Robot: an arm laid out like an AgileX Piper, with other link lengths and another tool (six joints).
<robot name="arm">
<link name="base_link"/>
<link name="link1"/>
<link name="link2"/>
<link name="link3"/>
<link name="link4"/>
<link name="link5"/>
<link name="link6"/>
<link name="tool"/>
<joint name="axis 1" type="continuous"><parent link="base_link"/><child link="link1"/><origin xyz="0 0 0.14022" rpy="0 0 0"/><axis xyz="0 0 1"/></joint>
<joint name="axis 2" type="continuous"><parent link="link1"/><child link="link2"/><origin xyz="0 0 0" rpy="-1.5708 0 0"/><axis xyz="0 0 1"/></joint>
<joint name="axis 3" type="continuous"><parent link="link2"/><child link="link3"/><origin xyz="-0.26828 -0.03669 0" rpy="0 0 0"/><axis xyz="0 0 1"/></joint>
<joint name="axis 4" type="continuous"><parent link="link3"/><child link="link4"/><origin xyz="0.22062 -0.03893 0" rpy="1.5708 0 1.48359"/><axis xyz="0 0 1"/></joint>
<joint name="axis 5" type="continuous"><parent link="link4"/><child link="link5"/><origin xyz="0 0 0" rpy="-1.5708 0 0"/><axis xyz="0 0 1"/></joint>
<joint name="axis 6" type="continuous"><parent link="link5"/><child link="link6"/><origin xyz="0 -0.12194 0" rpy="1.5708 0 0"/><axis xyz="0 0 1"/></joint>
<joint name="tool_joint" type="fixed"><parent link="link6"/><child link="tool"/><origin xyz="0.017 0.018 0.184" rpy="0.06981 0 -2.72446"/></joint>
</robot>
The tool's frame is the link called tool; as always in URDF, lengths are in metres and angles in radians. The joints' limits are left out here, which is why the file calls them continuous.
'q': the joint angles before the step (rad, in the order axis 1, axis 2, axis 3, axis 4, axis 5, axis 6). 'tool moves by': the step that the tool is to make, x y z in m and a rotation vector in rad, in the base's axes. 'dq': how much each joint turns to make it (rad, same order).
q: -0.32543, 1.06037, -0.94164, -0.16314, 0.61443, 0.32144
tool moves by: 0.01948, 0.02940, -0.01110, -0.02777, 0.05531, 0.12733
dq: 0.09134, 0.07194, -0.03945, 0.00647, 0.00741, -0.06144
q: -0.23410, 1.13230, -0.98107, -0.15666, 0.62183, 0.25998
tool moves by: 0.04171, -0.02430, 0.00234, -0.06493, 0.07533, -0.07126
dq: 0.09220, 0.23004, -0.23786, -0.24498, 0.11387, 0.22641
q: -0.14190, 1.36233, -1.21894, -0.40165, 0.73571, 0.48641
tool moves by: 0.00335, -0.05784, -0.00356, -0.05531, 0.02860, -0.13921
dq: -0.06837, 0.10201, -0.08082, -0.12738, 0.03111, 0.09955
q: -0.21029, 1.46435, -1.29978, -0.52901, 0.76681, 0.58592
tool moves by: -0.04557, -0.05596, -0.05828, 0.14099, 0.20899, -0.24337
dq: -0.16760, 0.18992, -0.16937, 0.11239, 0.22750, -0.04907
